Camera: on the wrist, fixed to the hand. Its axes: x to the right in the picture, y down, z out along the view.
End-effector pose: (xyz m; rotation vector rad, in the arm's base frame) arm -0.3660 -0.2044 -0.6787 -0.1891 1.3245 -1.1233
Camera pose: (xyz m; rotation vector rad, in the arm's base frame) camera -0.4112 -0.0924 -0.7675 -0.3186 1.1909 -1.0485
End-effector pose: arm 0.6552 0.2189 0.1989 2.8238 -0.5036 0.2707
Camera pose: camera 0.5918 0.1736 0.3269 2.8149 -0.5411 0.0022
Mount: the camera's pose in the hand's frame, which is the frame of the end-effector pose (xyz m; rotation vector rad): -0.0154 0.0921 -0.1172 -0.0485 -0.1811 0.0009
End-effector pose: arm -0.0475 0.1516 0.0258 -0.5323 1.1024 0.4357
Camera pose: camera -0.1907 0.1531 -0.0183 -0.5244 0.9202 0.5026
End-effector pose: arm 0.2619 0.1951 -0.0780 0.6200 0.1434 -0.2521
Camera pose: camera 0.2658 0.3395 -0.1180 0.5462 -0.0250 -0.3017
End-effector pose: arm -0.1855 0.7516 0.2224 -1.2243 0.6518 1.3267
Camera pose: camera -0.2433 0.6217 0.1751 -1.1267 0.4938 1.4421
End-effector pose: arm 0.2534 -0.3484 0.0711 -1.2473 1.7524 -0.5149
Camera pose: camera 0.1072 -0.3156 0.0688 -1.2857 1.6211 -0.3491
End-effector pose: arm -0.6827 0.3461 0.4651 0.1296 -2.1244 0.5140
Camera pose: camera -0.6098 0.4760 0.4817 0.1526 -2.3118 0.4656
